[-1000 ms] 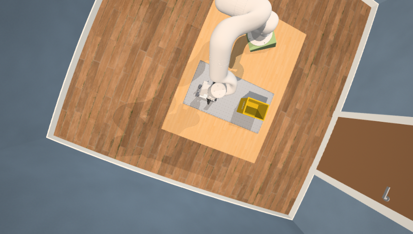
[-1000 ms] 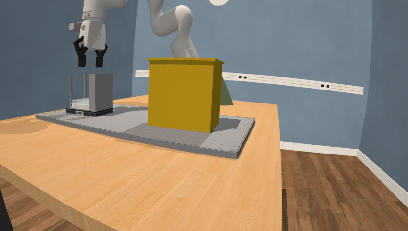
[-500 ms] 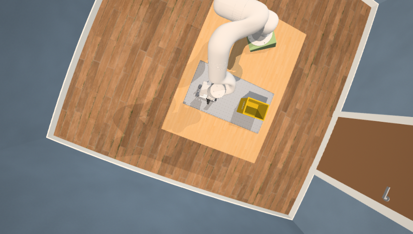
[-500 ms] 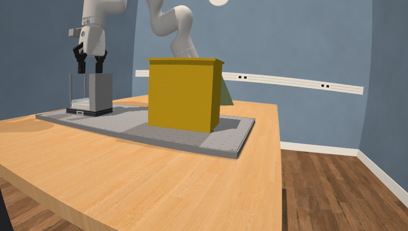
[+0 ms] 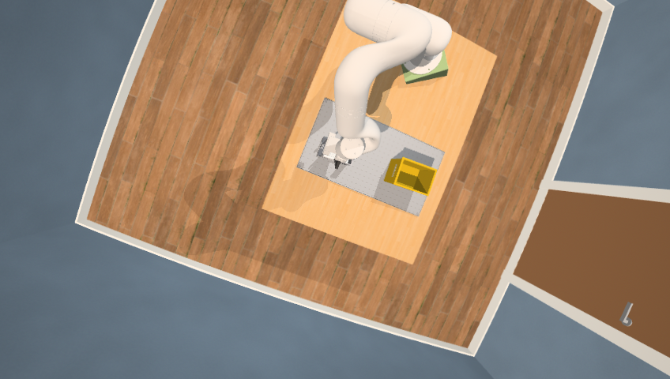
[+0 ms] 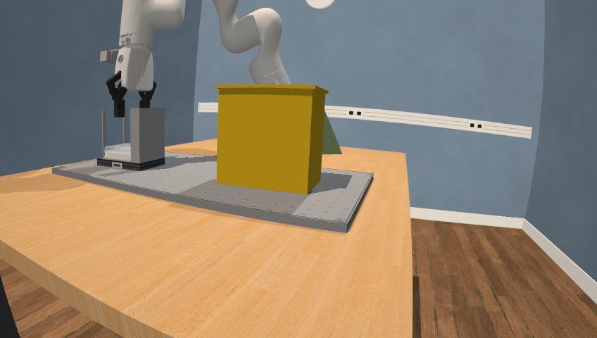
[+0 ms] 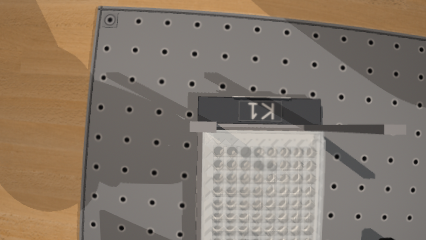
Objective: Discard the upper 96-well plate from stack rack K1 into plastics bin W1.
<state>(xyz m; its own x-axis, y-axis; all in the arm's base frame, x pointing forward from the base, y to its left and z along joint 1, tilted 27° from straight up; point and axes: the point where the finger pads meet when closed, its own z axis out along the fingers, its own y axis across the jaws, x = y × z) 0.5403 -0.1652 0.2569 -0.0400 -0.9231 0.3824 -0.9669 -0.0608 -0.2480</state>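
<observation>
Right now the clear 96-well plate is 9 cm below my hand. From my hand the other things lie so: yellow plastics bin W1 (2 cm ahead, 36 cm to the left, 4 cm below); grey wall (7 cm to the left, 5 cm below).
</observation>
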